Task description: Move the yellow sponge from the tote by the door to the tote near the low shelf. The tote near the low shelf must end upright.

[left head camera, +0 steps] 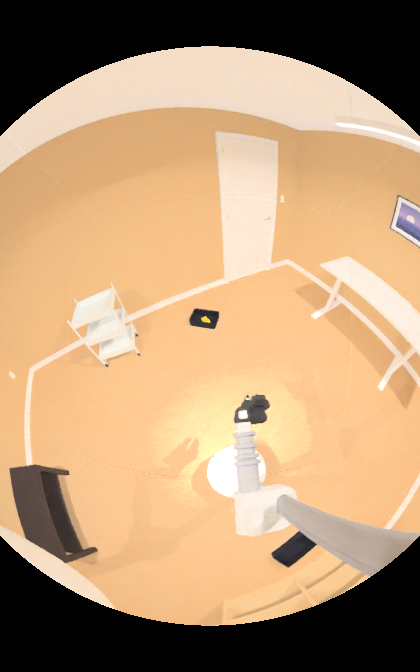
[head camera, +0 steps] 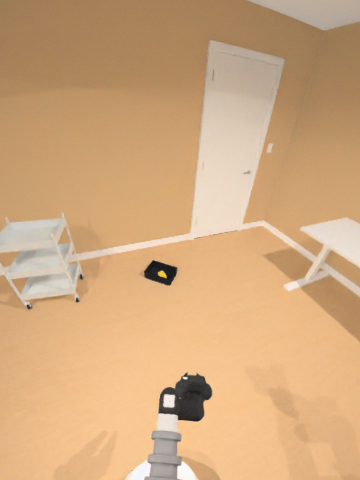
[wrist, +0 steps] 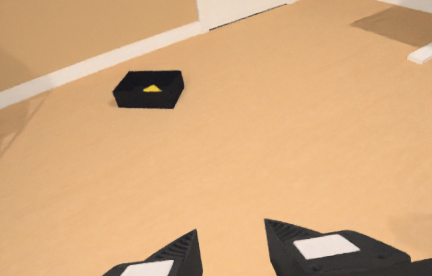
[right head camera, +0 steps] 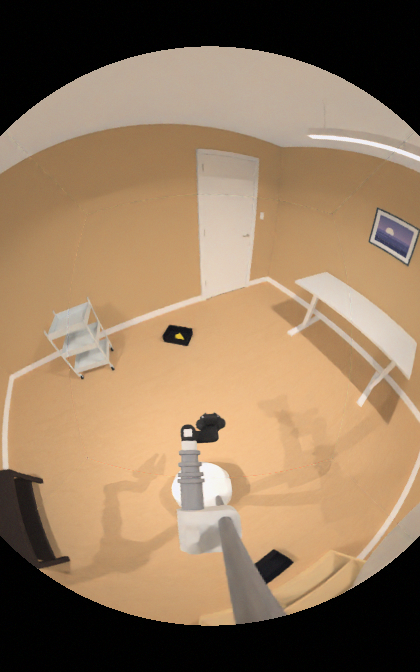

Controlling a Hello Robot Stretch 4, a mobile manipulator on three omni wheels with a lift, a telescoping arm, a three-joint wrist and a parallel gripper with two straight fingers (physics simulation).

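Frame: origin at the robot's base, x back, y left, z down, level; centimetres.
Where they show: gripper, fingertip midpoint: [head camera: 191, 374] [wrist: 233, 244]; robot's base, origin of the base link: [left head camera: 235, 470].
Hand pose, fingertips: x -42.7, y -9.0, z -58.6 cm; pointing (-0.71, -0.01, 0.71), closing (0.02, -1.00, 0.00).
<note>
Each offset is from my fingertips to the top centre of the thing. Level surfaces: height alone.
The yellow sponge @[dx -115.8, dy +27.2, dz +56.5 cm] [head camera: 162, 274] [left head camera: 205, 319] [right head camera: 179, 337] [wrist: 152, 88] lies inside the upright black tote by the door @[dx -117.8, dy +28.8, dz +51.3 cm] [head camera: 156, 279] [left head camera: 202, 326] [right head camera: 175, 342] [wrist: 146, 100], on the floor near the wall. My gripper [head camera: 192, 375] [wrist: 233, 244] is open and empty, above the floor and well short of that tote; in the wrist view the tote is ahead and left of the fingers. The black tote near the low shelf @[dx +126.5, dy -32.4, dz +51.3 cm] [left head camera: 294, 549] [right head camera: 273, 565] lies behind my arm, partly hidden by the mast; I cannot tell whether it is upright.
A white three-tier cart [head camera: 37, 243] [left head camera: 94, 312] [right head camera: 70, 326] stands left of the door tote. A white table @[dz -10.7 cm] [head camera: 340, 237] [left head camera: 377, 297] [right head camera: 357, 315] stands at the right wall. A dark brown piece of furniture [left head camera: 35, 505] [right head camera: 11, 515] is at the left. The wooden low shelf [left head camera: 265, 592] [right head camera: 320, 580] is behind.
</note>
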